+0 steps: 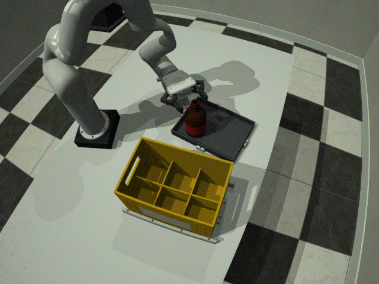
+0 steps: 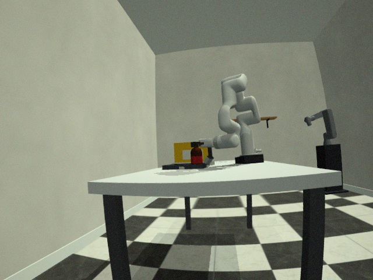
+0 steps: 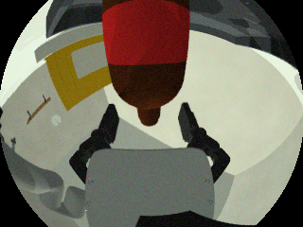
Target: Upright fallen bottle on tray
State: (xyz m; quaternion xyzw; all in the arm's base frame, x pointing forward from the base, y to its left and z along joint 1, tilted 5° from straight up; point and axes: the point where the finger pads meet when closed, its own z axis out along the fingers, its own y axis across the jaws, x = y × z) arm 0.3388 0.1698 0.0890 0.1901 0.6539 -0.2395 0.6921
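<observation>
The brown bottle is 1 cm ahead of my hand, 1 cm to the right of it and 6 cm below it. From my hand the other things lie so: dark grey tray (7 cm ahead, 2 cm to the left, 13 cm below); then yellow crate (7 cm ahead, 27 cm to the right, 6 cm below).
</observation>
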